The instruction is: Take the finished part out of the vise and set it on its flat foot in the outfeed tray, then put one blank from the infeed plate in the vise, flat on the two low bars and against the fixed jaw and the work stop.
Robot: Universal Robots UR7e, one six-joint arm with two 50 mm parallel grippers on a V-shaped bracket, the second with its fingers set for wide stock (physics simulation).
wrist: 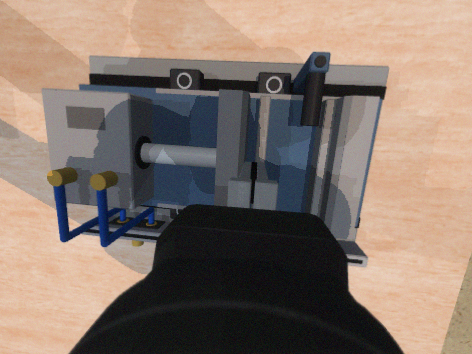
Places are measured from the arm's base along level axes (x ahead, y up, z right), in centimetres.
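Pixels of known places: end effector, tool point: (pixel 253 181).
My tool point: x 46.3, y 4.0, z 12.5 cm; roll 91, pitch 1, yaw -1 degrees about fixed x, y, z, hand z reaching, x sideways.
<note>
Ahead of a thing's pixels: the offset from my tool point to its top centre. "spot": to the spot under its first point.
The vise fills the middle of the wrist view. Its grey moving jaw (pixel 231 135) stands left of centre, and the fixed jaw (pixel 359 145) stands at the right. One low bar @(dx +0.4, dy -2.1, dz -1.1 cm) (pixel 264 120) shows as a pale strip beside the moving jaw; another strip runs beside the fixed jaw. The work stop @(dx +3.5, dy -0.5, dz -5.8 cm) (pixel 312 102), a dark rod on a blue arm, reaches over the back of the jaw gap. My gripper (pixel 253 192) is shut over the front part of the vise, its grey fingertips close together with a narrow dark line between them. Its black body hides the vise's front middle. No finished part or blank shows.
A grey actuator block @(dx -12.9, dy -0.5, dz -0.9 cm) (pixel 90 145) with a pale rod @(dx -6.1, dy -1.5, dz -1.0 cm) (pixel 185 154) stands at the left. Two blue hoses @(spot: dx -11.0, dy +0.9, dz +3.6 cm) (pixel 102 215) with brass fittings rise at its front left. Two black clamps with white rings (pixel 184 80) (pixel 274 84) sit along the back edge.
</note>
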